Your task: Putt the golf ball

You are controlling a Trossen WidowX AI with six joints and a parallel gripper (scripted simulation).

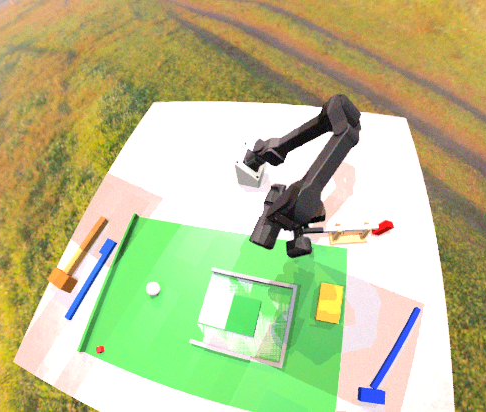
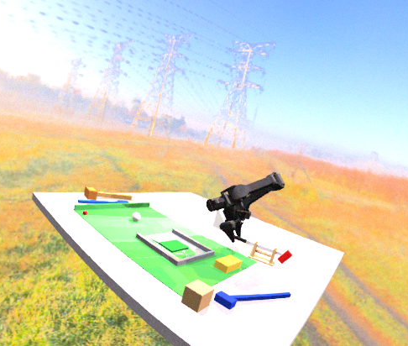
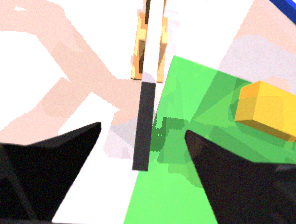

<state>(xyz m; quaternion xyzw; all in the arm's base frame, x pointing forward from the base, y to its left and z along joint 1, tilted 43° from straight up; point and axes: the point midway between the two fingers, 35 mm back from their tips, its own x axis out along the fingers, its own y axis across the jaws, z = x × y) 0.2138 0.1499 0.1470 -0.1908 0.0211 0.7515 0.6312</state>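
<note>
Now: the red putter 4 cm behind my gripper tip, 11 cm to the left of it and 1 cm above it. Round my gripper tip: yellow block (18 cm ahead, 10 cm to the left, 3 cm below); then wooden rack (4 cm behind, 13 cm to the left, 2 cm below); then blue putter (28 cm ahead, 29 cm to the left, 4 cm below).
</note>
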